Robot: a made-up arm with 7 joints. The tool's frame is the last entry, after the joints.
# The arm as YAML. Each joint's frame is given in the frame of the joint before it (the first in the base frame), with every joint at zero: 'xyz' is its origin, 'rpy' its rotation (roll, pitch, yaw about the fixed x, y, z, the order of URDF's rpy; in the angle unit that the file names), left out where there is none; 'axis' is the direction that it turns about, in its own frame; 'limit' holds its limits. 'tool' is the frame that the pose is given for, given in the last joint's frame.
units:
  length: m
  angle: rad
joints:
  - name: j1
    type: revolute
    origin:
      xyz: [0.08, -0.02, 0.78]
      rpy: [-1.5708, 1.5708, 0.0]
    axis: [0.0, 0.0, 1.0]
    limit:
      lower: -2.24
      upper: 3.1
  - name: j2
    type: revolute
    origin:
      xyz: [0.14, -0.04, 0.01]
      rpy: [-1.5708, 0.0, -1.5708]
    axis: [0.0, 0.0, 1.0]
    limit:
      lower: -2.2
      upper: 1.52
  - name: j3
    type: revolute
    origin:
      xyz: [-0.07, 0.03, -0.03]
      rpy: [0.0, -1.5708, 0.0]
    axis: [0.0, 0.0, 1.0]
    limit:
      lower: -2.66
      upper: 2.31
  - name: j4
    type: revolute
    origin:
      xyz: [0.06, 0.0, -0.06]
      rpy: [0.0, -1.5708, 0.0]
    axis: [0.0, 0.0, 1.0]
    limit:
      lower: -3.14
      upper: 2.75
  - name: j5
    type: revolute
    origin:
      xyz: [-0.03, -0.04, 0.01]
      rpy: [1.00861, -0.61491, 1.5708]
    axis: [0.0, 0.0, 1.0]
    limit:
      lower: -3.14
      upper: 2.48
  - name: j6
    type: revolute
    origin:
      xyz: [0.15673, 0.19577, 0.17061]
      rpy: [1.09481, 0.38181, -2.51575]
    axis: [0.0, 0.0, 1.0]
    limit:
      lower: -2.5
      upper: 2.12
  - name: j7
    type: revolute
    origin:
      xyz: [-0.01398, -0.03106, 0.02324]
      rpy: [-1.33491, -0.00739, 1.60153]
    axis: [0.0, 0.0, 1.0]
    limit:
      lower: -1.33
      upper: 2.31
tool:
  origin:
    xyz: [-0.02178, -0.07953, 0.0]
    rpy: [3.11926, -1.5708, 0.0]
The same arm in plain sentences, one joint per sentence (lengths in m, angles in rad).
The arm has seven revolute joints in a row. What follows holds with every joint at zero, and every direction is one of the base frame's. The first joint sits 0.08 m along +x and 0.02 m along -y and 0.78 m along +z from the base frame's origin and rotates about +y, from -2.24 to 3.1 rad. The second joint sits 0.04 m along +x and 0.01 m along +y and 0.14 m along -z from the first joint and rotates about -z, from -2.2 to 1.52 rad. The third joint sits 0.07 m along -x and 0.03 m along -y and 0.03 m along +z from the second joint and rotates about -x, from -2.66 to 2.31 rad. The fourth joint sits 0.06 m along +x and 0.06 m along -z from the third joint and rotates about +z, from -3.14 to 2.75 rad. The fifth joint sits 0.03 m along +x and 0.04 m along +y and 0.01 m along +z from the fourth joint and rotates about the direction (-0.846094, 0.307498, 0.435397), from -3.14 to 2.48 rad. The sixth joint sits 0.04 m along -x and 0.02 m along +y and 0.3 m along +z from the fifth joint and rotates about the direction (-0.029099, 0.971875, 0.233694), from -2.5 to 2.12 rad. The seventh joint sits 0.03 m along +x and 0.02 m along +y and 0.02 m along +z from the sixth joint and rotates about +z, from -1.33 to 2.31 rad. The tool frame, which is the frame that the pose is given for, sits 0.02 m along +x and 0.08 m along +y from the seventh joint; its axes are the base frame's turned by roll 0, pitch -1.5708 and yaw 0 rad (as in URDF: about the fixed x, then y, then z).
